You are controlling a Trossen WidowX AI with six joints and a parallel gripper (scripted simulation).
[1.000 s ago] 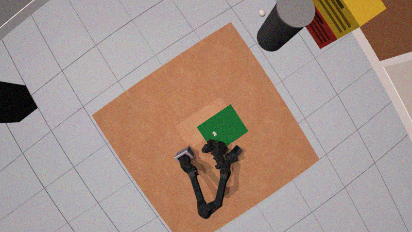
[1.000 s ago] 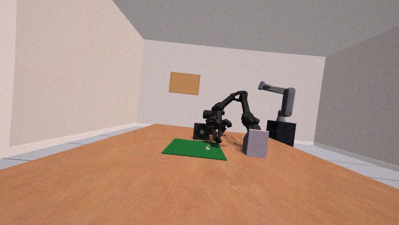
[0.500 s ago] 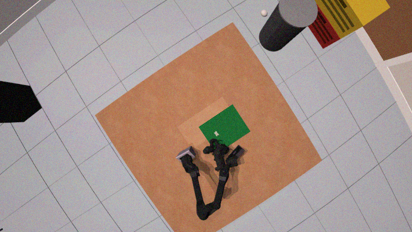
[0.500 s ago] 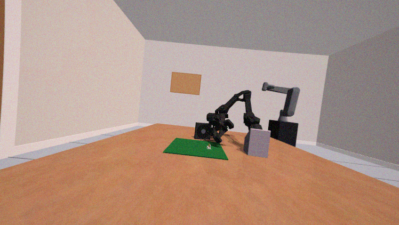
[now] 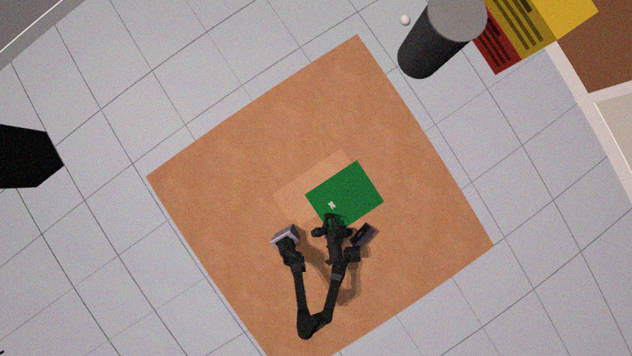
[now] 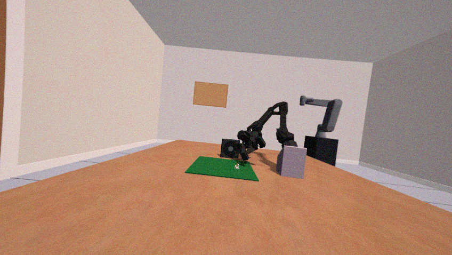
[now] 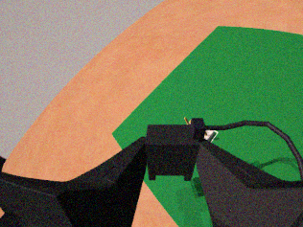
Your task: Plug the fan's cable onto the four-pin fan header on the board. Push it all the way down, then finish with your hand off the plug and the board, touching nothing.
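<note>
The white four-pin fan header is 3 cm ahead of my gripper tip, 2 cm to the left of it and 7 cm below it. From my gripper tip the other things lie so: dark fan (7 cm ahead, 15 cm to the right, 1 cm below); then black plug (1 cm behind, 1 cm below); then green board (10 cm ahead, 2 cm to the left, 8 cm below).
</note>
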